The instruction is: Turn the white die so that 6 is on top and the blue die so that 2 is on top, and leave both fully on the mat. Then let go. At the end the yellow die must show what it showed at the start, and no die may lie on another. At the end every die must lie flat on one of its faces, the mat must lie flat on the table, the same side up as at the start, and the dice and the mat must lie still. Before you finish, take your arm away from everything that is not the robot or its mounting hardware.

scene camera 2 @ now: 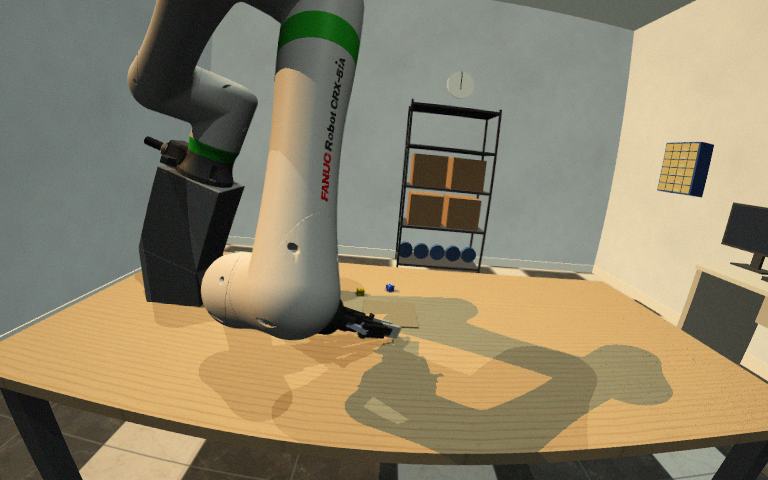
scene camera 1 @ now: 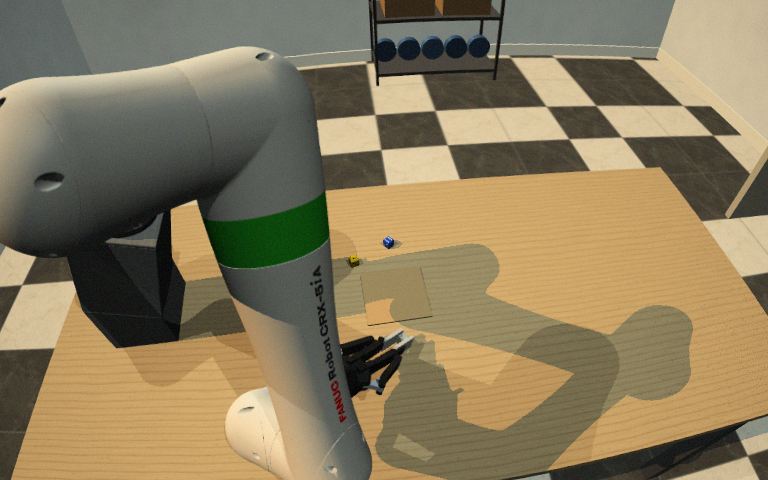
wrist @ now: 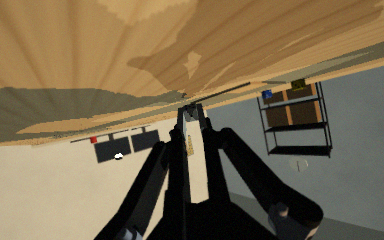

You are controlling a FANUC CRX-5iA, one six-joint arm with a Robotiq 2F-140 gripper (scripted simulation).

Labels:
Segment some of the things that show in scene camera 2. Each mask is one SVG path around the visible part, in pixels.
A mat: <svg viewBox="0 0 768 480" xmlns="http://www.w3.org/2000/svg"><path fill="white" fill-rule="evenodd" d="M364 300L363 312L367 316L372 313L375 315L375 318L390 321L393 325L402 328L419 329L413 303Z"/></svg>

